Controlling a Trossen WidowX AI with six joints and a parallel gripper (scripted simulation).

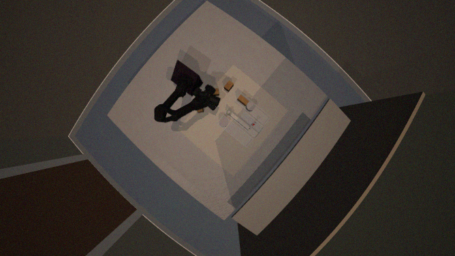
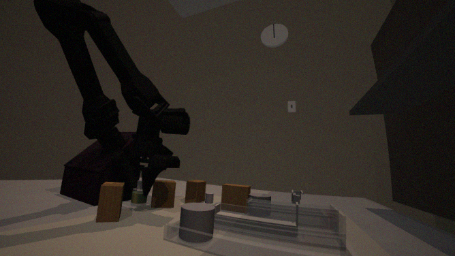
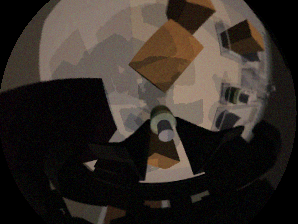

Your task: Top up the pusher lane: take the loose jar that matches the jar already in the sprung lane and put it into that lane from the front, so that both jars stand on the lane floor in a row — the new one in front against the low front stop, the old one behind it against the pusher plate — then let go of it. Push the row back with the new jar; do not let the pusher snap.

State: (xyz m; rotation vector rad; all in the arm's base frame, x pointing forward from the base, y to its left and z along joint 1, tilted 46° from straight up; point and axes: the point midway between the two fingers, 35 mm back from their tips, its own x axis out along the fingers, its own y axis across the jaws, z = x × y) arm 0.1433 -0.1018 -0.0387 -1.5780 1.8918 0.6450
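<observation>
My gripper tip is 330 mm short of the clear pusher lane fixture, 20 mm to the right of it and 20 mm above it.
</observation>
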